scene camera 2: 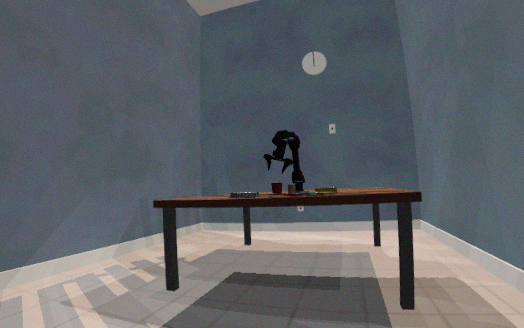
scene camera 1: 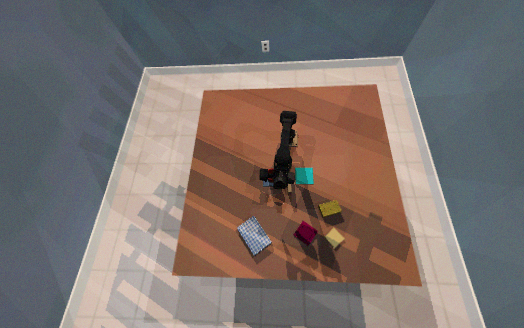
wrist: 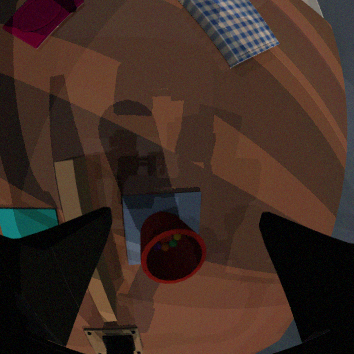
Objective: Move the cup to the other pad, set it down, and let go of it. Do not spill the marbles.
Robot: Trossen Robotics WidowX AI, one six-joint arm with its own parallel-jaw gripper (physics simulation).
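Frame: origin at the arm's base, x back, y right, z up, level; centimetres.
Seen in the pictures: gripper, fingertip midpoint: (scene camera 2: 275,172) (scene camera 1: 273,182) (wrist: 187,218); arm's base, origin of the base link: (scene camera 2: 299,190) (wrist: 118,343).
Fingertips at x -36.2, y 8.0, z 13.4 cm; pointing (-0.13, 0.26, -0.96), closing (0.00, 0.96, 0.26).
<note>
Pixels of each thing's top centre, then the offset from my fingertips to it. "spot": a spot on its surface instead.
- red cup, middle of its top: (wrist: 174,258) (scene camera 2: 276,182) dz -7.0, dx +7.8, dy +1.5 cm
- blue pad, middle of its top: (wrist: 163,230) (scene camera 1: 271,178) dz -14.1, dx +7.9, dy +1.8 cm
- teal pad, middle of its top: (wrist: 30,243) (scene camera 1: 304,175) dz -14.1, dx +9.9, dy -18.6 cm
- tan wooden bar, surface spot: (wrist: 67,190) (scene camera 1: 289,187) spot: dz -8.6, dx +0.5, dy -9.2 cm
- blue checked cloth, middle of its top: (wrist: 229,7) (scene camera 2: 244,192) (scene camera 1: 253,234) dz -11.9, dx -27.3, dy +10.5 cm
- magenta block, middle of its top: (wrist: 39,11) (scene camera 1: 305,233) dz -13.6, dx -24.8, dy -18.6 cm
- pale yellow block, middle of its top: (scene camera 1: 334,237) dz -13.3, dx -26.5, dy -34.2 cm
The red cup (scene camera 1: 271,175) (scene camera 2: 277,188) (wrist: 159,225) stands upright on the blue pad (scene camera 1: 265,184) (wrist: 132,215). Several small coloured marbles (wrist: 173,243) show inside it in the wrist view. The teal pad (scene camera 1: 304,176) (wrist: 30,216) lies to one side, right of the cup in scene camera 1 and left of it in the wrist view. My gripper (scene camera 1: 276,176) (scene camera 2: 276,171) (wrist: 187,218) is wide open and empty, above the cup. In the wrist view the cup shows between the fingers, nearer the left one. The arm partly covers the cup and blue pad in scene camera 1.
A tan wooden bar (scene camera 1: 289,188) (scene camera 2: 291,189) (wrist: 67,190) stands between the two pads. A blue checked cloth (scene camera 1: 254,235) (scene camera 2: 244,194) (wrist: 235,30), a magenta block (scene camera 1: 305,232) (wrist: 42,22), a yellow block (scene camera 1: 330,208) (scene camera 2: 326,190) and a pale yellow block (scene camera 1: 335,238) are farther out.
</note>
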